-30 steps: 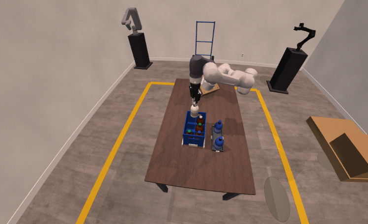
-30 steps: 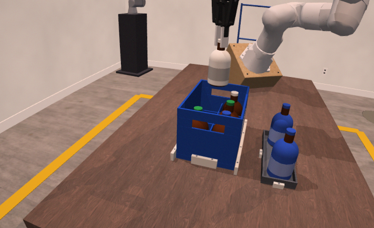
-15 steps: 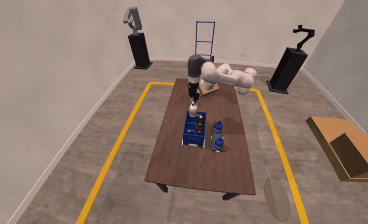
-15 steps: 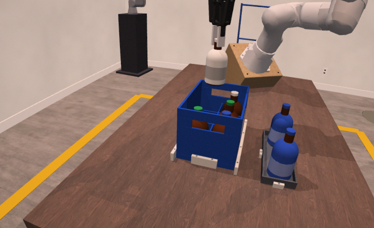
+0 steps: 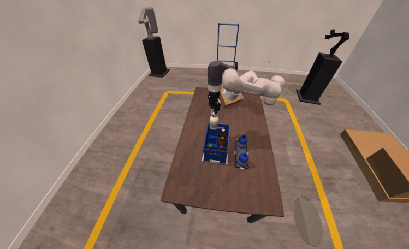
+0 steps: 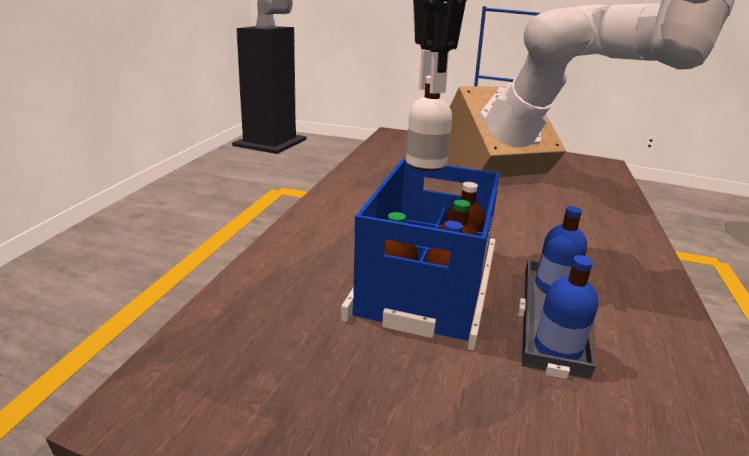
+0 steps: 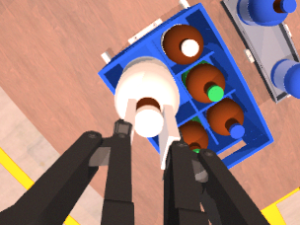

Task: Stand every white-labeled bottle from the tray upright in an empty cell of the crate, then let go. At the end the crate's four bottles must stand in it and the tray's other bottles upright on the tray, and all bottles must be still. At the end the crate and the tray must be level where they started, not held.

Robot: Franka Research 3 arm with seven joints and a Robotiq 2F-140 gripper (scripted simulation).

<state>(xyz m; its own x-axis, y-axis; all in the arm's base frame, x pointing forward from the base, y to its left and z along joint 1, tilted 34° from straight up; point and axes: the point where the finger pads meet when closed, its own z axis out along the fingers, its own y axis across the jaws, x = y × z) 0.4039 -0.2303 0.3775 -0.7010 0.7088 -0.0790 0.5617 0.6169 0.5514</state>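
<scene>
The white-labeled bottle is 90 mm below my hand. Also, from my hand: blue-labeled bottle: 280 mm to the left, 270 mm below, 170 mm ahead; then blue crate: 270 mm below, 80 mm ahead, 50 mm to the left.
</scene>
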